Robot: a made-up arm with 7 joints. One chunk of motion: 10 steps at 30 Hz.
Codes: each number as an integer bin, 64 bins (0 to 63) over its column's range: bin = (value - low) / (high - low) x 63, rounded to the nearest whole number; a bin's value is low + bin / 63 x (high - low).
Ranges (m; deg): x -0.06..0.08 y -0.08..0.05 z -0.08..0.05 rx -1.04..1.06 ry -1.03..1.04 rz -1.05..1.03
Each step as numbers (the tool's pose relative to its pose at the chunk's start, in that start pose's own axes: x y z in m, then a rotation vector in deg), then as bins.
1 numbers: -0.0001 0.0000 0.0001 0.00 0.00 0.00
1 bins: 27 39 39 31 31 32
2 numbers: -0.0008 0.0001 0.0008 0.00 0.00 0.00
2 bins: 27 39 39 31 31 32
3 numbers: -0.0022 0.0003 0.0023 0.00 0.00 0.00
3 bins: 26 39 40 31 31 32
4 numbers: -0.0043 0.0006 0.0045 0.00 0.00 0.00
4 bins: 25 39 41 31 31 32
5 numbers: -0.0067 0.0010 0.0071 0.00 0.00 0.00
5 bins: 24 39 42 31 31 32
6 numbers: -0.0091 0.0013 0.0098 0.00 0.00 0.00
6 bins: 23 39 44 31 31 32
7 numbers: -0.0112 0.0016 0.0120 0.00 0.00 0.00
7 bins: 22 40 45 31 31 32
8 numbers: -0.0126 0.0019 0.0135 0.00 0.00 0.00
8 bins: 21 40 45 31 31 32
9 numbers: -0.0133 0.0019 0.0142 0.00 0.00 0.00
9 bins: 21 40 46 31 31 32
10 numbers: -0.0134 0.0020 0.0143 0.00 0.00 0.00
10 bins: 21 40 46 31 31 32
